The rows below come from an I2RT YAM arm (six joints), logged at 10 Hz.
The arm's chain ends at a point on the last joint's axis. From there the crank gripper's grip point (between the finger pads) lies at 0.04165 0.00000 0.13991 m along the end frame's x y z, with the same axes.
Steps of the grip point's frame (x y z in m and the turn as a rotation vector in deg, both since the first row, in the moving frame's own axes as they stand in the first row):
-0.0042 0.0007 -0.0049 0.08 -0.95 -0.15
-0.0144 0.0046 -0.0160 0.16 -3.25 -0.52
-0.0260 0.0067 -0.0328 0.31 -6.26 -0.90
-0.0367 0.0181 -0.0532 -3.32 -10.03 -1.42
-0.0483 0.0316 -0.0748 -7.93 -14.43 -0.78
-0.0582 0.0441 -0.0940 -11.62 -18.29 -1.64
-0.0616 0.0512 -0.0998 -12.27 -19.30 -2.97
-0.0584 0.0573 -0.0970 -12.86 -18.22 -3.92
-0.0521 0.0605 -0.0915 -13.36 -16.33 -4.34
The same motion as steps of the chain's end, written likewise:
-0.0019 0.0010 -0.0056 0.08 -0.95 -0.15
-0.0064 0.0053 -0.0181 0.16 -3.25 -0.52
-0.0105 0.0080 -0.0365 0.31 -6.26 -0.90
-0.0118 0.0106 -0.0581 -3.32 -10.03 -1.42
-0.0124 0.0121 -0.0794 -7.93 -14.43 -0.78
-0.0129 0.0156 -0.0972 -11.62 -18.29 -1.64
-0.0141 0.0215 -0.1027 -12.27 -19.30 -2.97
-0.0139 0.0265 -0.0998 -12.86 -18.22 -3.92
-0.0126 0.0289 -0.0941 -13.36 -16.33 -4.34

